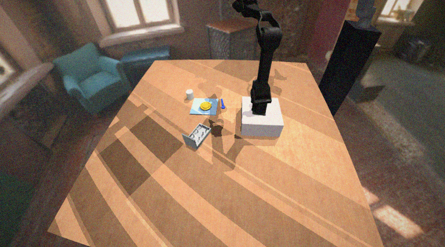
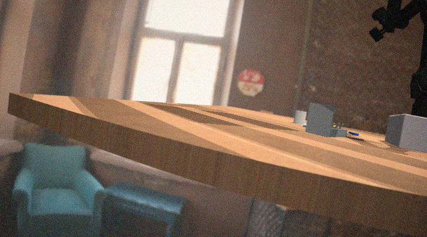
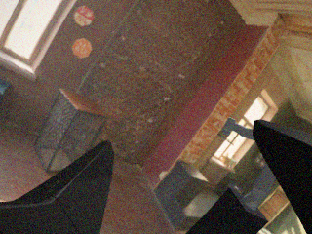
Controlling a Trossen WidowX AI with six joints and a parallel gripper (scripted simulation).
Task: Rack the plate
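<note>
Now: gripper tip 180 mm short of the yellow plate, 450 mm to the right of it and 510 mm above it. From my gripper tip the other things lie so: dish rack: 160 mm ahead, 650 mm to the left, 500 mm below; then cup: 300 mm ahead, 380 mm to the left, 500 mm below.
</note>
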